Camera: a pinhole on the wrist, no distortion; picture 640 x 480 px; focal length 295.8 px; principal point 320.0 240.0 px. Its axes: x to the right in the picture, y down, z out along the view. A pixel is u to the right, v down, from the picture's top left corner.
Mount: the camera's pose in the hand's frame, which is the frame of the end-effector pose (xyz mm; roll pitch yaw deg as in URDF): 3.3 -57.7 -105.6 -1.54 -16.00 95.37
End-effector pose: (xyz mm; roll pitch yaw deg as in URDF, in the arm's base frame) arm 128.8 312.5 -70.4 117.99 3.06 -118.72
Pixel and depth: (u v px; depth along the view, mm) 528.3 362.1 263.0
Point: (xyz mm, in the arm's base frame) 22.0 513.2 -122.5
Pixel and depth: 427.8 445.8 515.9
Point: -0.4 821.5 -298.8
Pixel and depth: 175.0 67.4 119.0
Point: 156.8 216.2 -195.8
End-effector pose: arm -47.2 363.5 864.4 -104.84 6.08 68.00
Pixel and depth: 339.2 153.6 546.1
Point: -412.8 686.3 892.3
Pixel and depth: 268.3 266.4 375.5
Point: -315.8 463.9 1025.4
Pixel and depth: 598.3 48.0 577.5
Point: -410.5 806.4 353.0
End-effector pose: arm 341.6 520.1 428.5 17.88 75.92 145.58
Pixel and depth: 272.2 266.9 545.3
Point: 351.4 1002.6 534.8
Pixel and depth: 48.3 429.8 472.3
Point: 757.4 1043.9 684.7
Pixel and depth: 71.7 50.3 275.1
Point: 509.1 834.3 232.7
